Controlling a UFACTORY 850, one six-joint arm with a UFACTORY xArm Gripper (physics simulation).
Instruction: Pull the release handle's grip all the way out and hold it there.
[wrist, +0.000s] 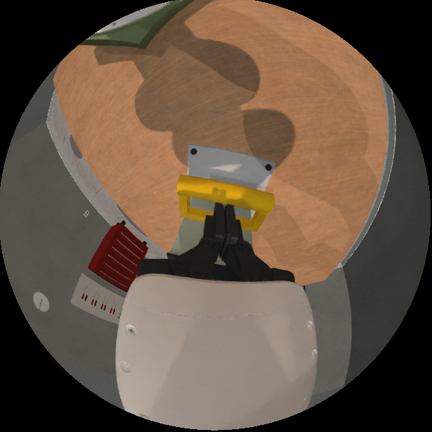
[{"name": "my gripper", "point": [220, 215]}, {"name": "grey mounting plate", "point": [215, 163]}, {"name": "grey-green housing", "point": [190, 231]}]
